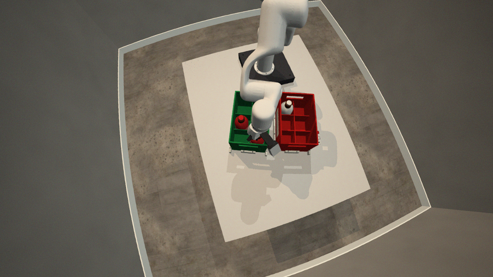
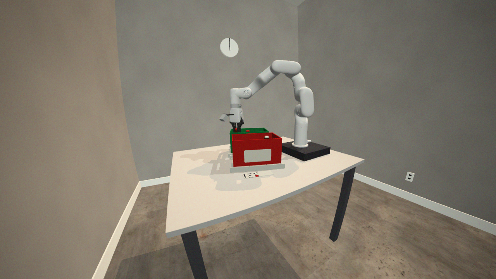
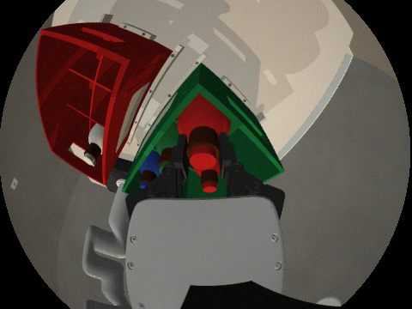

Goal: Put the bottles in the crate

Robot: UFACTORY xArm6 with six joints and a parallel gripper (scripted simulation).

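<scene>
Now: hand 100 mm above the green bottle, 80 mm past it and 20 mm to the right of it. Also, from my hand: red crate (210 mm to the left, 100 mm below, 60 mm behind); then blue bottle (170 mm behind, 100 mm below, 50 mm to the left); then green crate (100 mm below, 100 mm behind, 20 mm to the right).
</scene>
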